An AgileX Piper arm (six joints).
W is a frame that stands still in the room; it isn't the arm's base.
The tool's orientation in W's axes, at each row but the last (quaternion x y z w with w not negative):
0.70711, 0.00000, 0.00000, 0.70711
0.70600, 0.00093, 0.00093, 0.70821
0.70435, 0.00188, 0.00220, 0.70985
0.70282, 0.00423, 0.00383, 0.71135
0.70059, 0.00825, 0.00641, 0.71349
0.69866, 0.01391, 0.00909, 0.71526
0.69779, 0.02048, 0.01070, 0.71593
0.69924, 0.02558, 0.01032, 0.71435
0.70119, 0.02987, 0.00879, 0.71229
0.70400, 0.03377, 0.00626, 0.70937
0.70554, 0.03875, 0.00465, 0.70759
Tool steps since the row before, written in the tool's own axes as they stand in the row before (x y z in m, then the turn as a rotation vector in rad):
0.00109, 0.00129, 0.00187, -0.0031, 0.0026, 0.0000
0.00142, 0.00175, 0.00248, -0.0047, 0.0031, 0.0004
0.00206, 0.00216, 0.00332, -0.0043, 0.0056, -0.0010
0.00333, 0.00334, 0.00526, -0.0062, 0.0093, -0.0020
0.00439, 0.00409, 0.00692, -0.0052, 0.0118, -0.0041
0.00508, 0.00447, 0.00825, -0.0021, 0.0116, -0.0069
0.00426, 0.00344, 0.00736, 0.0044, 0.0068, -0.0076
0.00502, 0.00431, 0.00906, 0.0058, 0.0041, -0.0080
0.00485, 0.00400, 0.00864, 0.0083, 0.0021, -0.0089
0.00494, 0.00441, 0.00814, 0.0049, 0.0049, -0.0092
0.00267, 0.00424, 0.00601, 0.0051, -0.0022, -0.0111
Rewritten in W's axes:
0.00109, -0.00187, 0.00129, -0.0031, 0.0000, 0.0026
0.00143, -0.00247, 0.00176, -0.0047, -0.0004, 0.0031
0.00208, -0.00329, 0.00219, -0.0043, 0.0010, 0.0056
0.00339, -0.00518, 0.00340, -0.0062, 0.0020, 0.0093
0.00454, -0.00675, 0.00420, -0.0053, 0.0042, 0.0117
0.00537, -0.00797, 0.00462, -0.0022, 0.0071, 0.0115
0.00463, -0.00707, 0.00356, 0.0041, 0.0080, 0.0065
0.00556, -0.00870, 0.00439, 0.0055, 0.0084, 0.0038
0.00543, -0.00830, 0.00398, 0.0079, 0.0094, 0.0017
0.00556, -0.00781, 0.00427, 0.0046, 0.0095, 0.0046
0.00323, -0.00582, 0.00411, 0.0043, 0.0114, -0.0025

